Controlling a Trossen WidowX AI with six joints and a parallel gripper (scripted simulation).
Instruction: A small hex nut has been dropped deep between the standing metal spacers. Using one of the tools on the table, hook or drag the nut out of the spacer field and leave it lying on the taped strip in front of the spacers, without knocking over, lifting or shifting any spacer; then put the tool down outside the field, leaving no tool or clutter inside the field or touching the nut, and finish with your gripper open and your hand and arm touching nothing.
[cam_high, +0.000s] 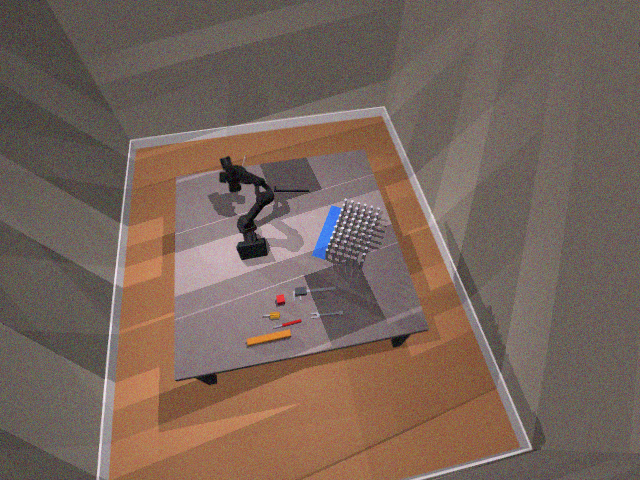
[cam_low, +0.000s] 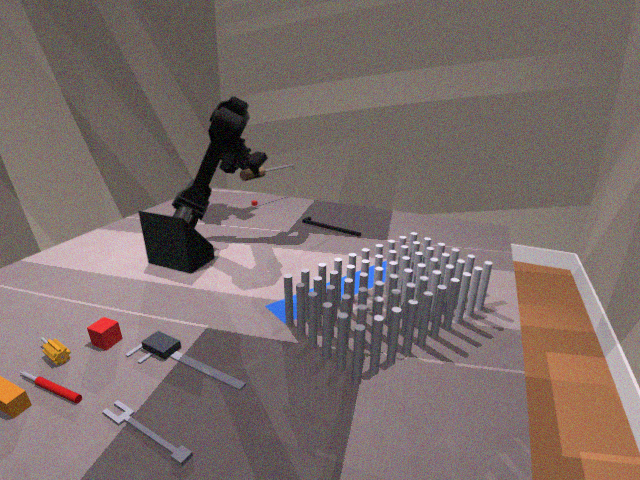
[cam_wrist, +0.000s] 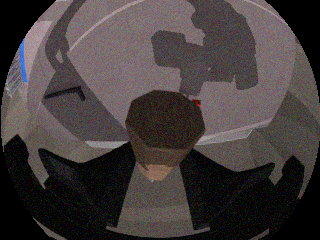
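My gripper tip is now 100 mm to the right of the brown-handled tool and 20 mm short of it. Round my gripper tip: yellow piece (830 mm to the right, 130 mm below, 130 mm ahead); blue taped strip (500 mm ahead, 350 mm to the right, 140 mm below); red cube (750 mm to the right, 180 mm ahead, 120 mm below).
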